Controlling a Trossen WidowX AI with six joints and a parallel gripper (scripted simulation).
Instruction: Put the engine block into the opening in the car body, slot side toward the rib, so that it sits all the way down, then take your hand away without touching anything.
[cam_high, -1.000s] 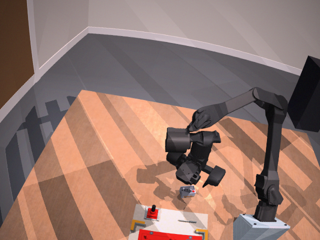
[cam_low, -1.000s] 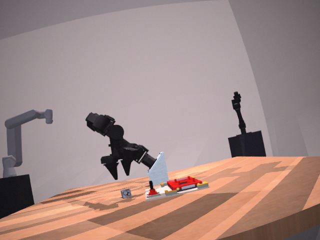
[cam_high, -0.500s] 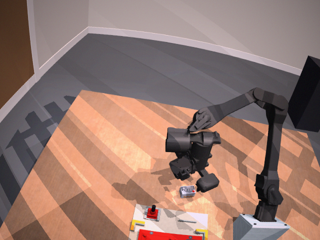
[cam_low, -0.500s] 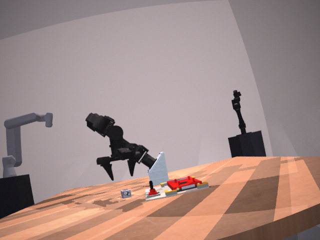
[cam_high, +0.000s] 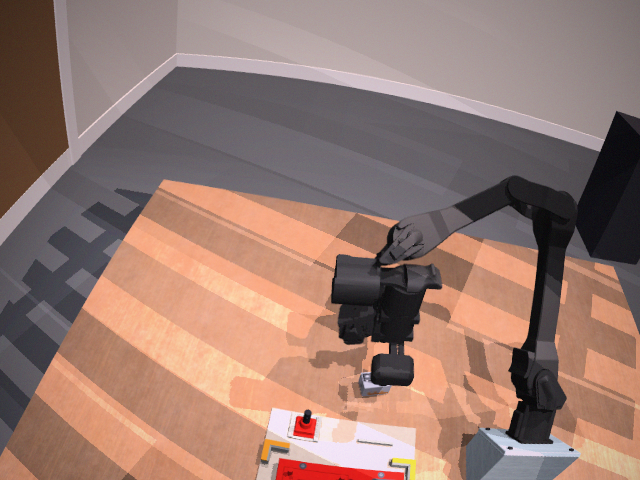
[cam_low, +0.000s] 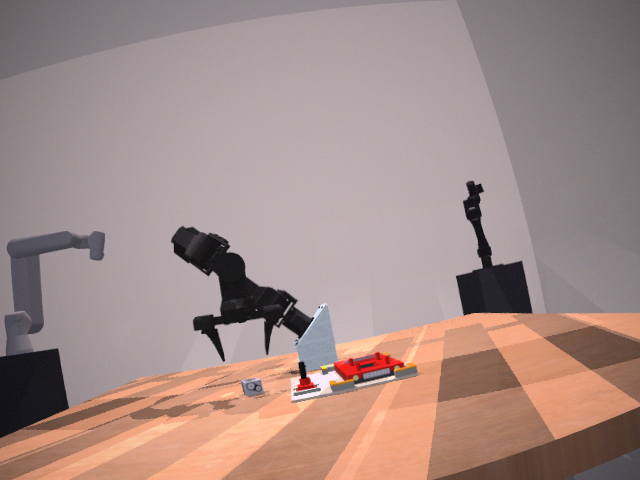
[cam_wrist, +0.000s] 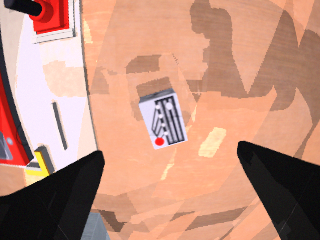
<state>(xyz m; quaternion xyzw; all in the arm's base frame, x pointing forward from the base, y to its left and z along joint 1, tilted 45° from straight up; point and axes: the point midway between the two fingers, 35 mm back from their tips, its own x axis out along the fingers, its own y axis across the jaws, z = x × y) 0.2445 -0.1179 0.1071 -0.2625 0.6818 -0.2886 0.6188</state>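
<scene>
The engine block is 6 cm below my gripper tip.
</scene>
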